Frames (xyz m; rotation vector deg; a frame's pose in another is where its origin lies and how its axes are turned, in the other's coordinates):
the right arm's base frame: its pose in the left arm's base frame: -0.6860 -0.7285 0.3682 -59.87 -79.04 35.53
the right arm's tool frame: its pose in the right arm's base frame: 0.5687 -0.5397 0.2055 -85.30 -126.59 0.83
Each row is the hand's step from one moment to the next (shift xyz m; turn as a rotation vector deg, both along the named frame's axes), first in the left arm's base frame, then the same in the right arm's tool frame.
Working: the left arm's base frame: its pose in the right arm's tool frame: 0.9274 0.7062 0.9215 -29.84 -103.34 14.28

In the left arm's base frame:
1: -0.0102 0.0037 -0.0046 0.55 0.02 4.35
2: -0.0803 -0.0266 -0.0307 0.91 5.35 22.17
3: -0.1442 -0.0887 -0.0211 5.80 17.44 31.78
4: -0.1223 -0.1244 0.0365 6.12 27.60 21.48
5: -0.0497 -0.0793 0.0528 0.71 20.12 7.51
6: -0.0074 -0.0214 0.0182 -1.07 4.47 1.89
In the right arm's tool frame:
1: 0.0074 -0.0020 -0.0089 -4.25 0.69 -0.82
2: 0.0408 -0.0640 -0.0483 -20.10 7.24 -8.03
3: 0.0319 -0.1476 -0.0794 -27.64 21.07 -11.83
4: -0.0355 -0.1631 -0.0624 -15.68 29.15 -12.85
5: -0.0568 -0.0879 -0.0243 -2.86 18.71 -10.17
6: -0.0204 -0.0205 -0.0026 -0.58 3.60 -3.38

